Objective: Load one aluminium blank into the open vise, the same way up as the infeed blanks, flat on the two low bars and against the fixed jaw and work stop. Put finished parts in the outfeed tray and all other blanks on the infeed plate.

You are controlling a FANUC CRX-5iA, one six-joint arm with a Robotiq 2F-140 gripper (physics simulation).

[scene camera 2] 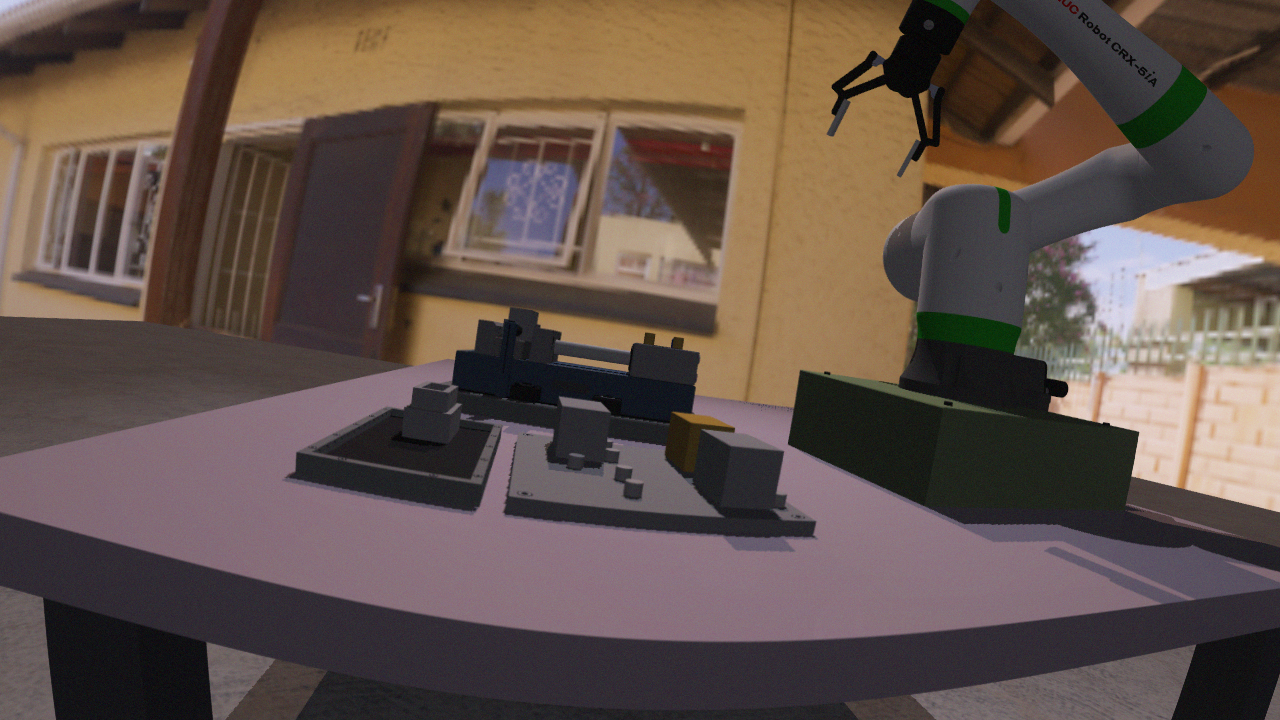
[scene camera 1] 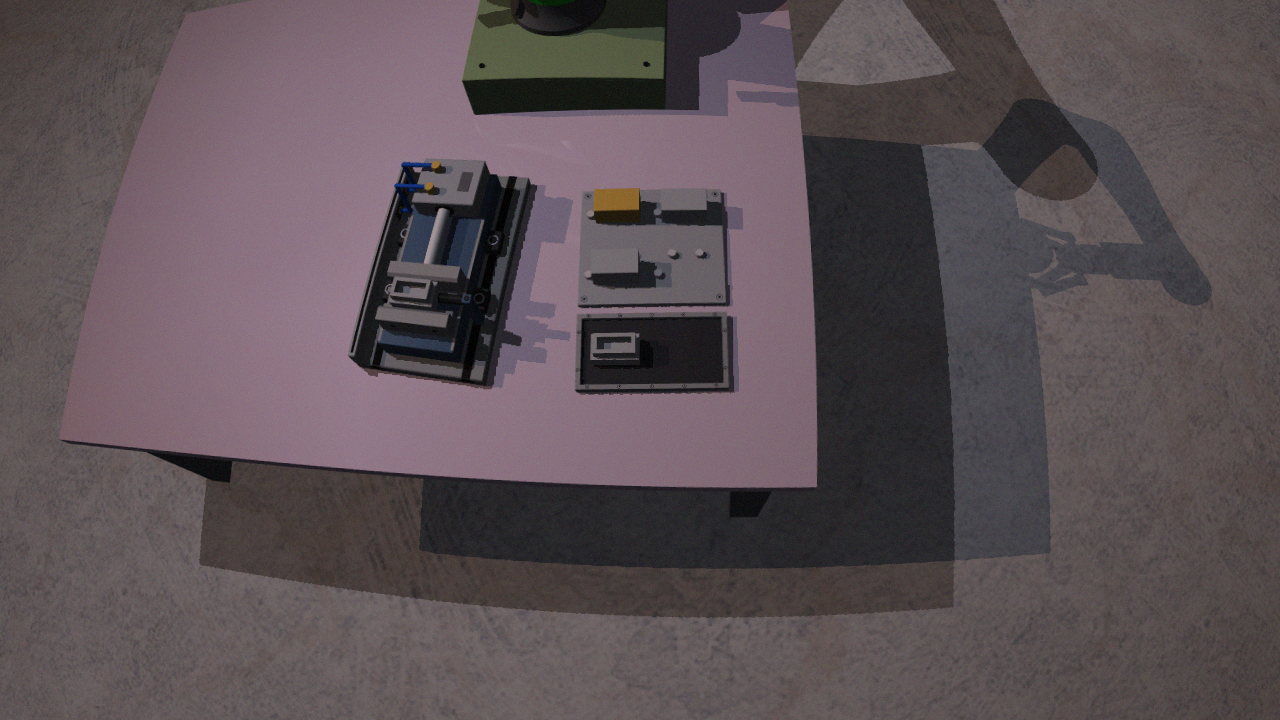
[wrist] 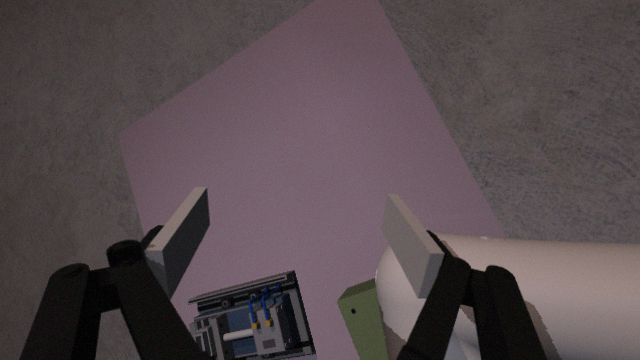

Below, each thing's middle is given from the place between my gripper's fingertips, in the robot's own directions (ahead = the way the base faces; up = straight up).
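Looking at the brass blank (scene camera 2: 684, 431), I see that my gripper is far to the right of it, well short of it and far above it. Going by their middles, of the things named here the brass blank is the nearest to my gripper. The outfeed tray (scene camera 2: 378, 457) is 490 mm to the left of my hand, 480 mm ahead of it and 460 mm below it.
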